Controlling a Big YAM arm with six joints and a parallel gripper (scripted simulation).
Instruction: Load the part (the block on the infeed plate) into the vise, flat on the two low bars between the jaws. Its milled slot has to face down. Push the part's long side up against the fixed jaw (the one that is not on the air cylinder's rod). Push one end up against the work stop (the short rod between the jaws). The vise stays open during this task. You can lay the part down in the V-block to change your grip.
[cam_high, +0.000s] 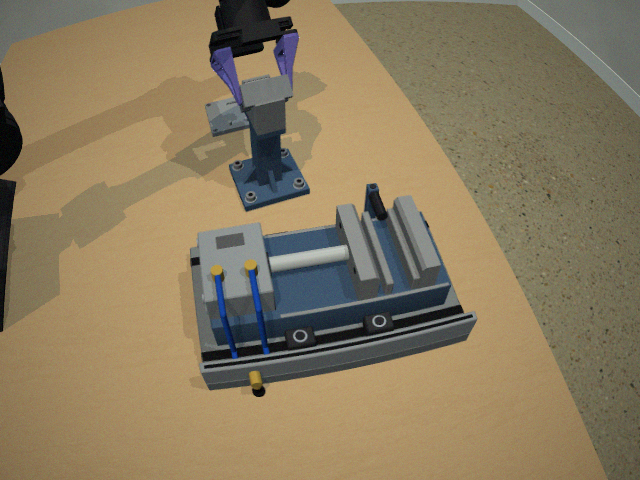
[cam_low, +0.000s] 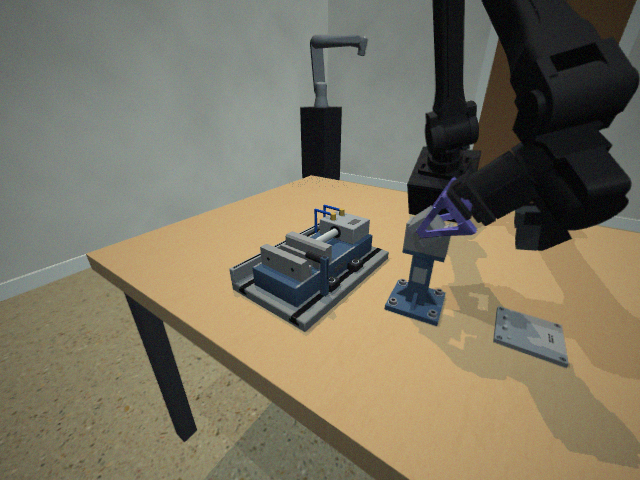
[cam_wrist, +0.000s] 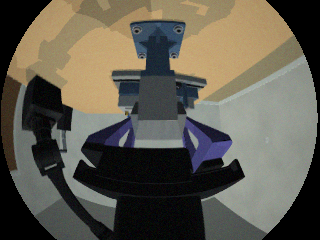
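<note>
Right now my hand is 100 mm above the v-block stand. From my hand the other things lie so: cylinder rod (200 mm to the right, 80 mm below, 10 mm ahead); then grey part (10 mm below); then black work stop (150 mm to the right, 100 mm ahead, 70 mm below).
</note>
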